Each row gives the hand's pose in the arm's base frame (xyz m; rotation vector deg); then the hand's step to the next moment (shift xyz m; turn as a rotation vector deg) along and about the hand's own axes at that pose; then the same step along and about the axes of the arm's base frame.
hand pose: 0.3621 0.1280 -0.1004 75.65 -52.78 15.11
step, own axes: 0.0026 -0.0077 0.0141 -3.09 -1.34 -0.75
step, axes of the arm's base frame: 0.0006 -0.0157 -0.0041 -0.78 1.31 -3.10
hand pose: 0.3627 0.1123 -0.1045 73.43 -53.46 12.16
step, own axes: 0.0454 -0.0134 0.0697 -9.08 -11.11 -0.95
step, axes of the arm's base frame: 0.0039 -0.0815 0.0210 1.53 0.43 -14.29
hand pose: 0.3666 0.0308 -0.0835 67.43 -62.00 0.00
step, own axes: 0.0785 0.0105 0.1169 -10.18 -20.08 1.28
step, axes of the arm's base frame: -0.0429 -0.1216 0.0576 4.03 -4.62 -21.70
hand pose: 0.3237 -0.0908 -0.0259 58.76 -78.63 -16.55
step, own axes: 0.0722 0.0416 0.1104 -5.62 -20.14 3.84
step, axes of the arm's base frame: -0.0971 -0.0751 0.0638 2.86 -8.98 -19.05
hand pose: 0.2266 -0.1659 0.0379 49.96 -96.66 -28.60
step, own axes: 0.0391 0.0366 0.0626 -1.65 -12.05 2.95
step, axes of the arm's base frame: -0.0745 -0.0132 0.0326 0.91 -6.75 -10.50
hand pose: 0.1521 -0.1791 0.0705 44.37 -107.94 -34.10
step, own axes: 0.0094 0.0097 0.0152 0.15 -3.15 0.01
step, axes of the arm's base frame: -0.0194 0.0007 0.0062 0.75 -2.24 -2.09
